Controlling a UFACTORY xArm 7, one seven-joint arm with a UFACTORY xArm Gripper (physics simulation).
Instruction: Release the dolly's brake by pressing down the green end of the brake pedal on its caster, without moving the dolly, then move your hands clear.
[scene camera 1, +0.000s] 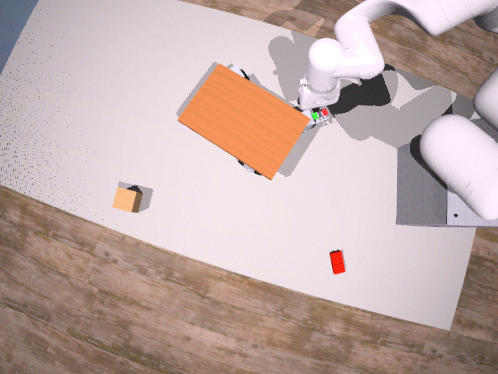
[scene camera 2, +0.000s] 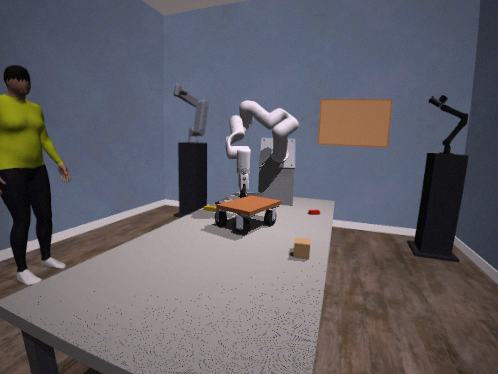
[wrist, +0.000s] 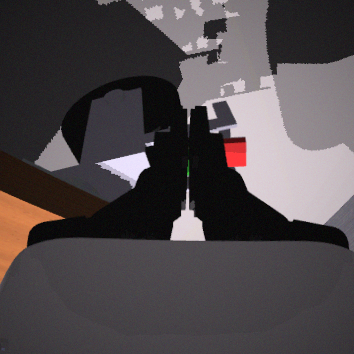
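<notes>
The dolly, with an orange wooden deck, stands on its casters on the table. The brake pedal sticks out past its deck corner beside one caster wheel. Its green end is nearer the deck and its red end is farther out. My gripper is shut and empty, pointing down at the pedal. In the wrist view the fingers cover most of the green end, leaving a thin green sliver. Contact and the pedal's tilt cannot be told.
A red brick and a wooden block lie on the table. A yellow object lies beyond the dolly. The arm's grey base stand is at the table's end.
</notes>
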